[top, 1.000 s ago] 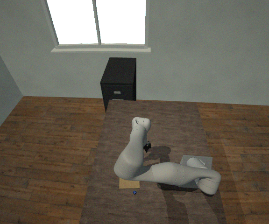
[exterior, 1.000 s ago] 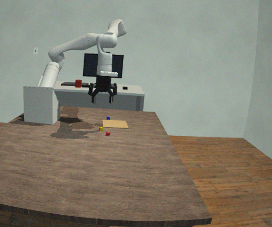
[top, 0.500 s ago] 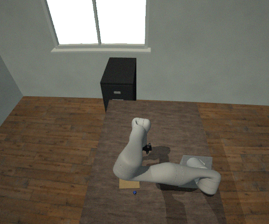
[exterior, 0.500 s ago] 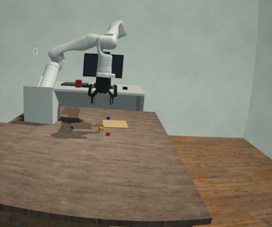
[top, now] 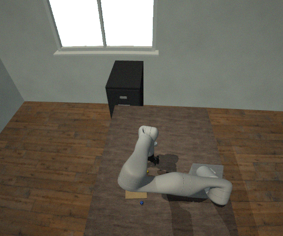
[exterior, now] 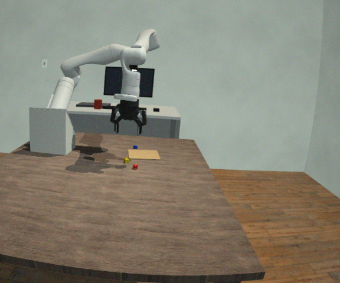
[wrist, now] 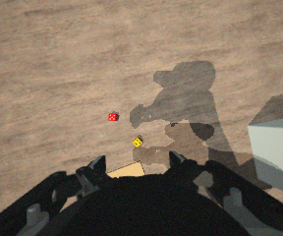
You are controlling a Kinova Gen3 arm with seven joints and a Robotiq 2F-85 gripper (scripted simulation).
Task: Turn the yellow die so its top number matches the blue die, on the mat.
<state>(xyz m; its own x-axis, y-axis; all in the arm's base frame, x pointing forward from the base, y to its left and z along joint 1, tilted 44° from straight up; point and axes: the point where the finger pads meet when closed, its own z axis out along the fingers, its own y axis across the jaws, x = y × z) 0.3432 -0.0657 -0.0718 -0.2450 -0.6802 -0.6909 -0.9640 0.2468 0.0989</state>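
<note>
Now: the yellow die 120 mm below my hand. Round my hand: red die: 120 mm below, 70 mm to the right, 40 mm ahead; blue die: 220 mm to the left, 120 mm below, 40 mm ahead; tan mat: 120 mm to the left, 120 mm below, 70 mm ahead.
</note>
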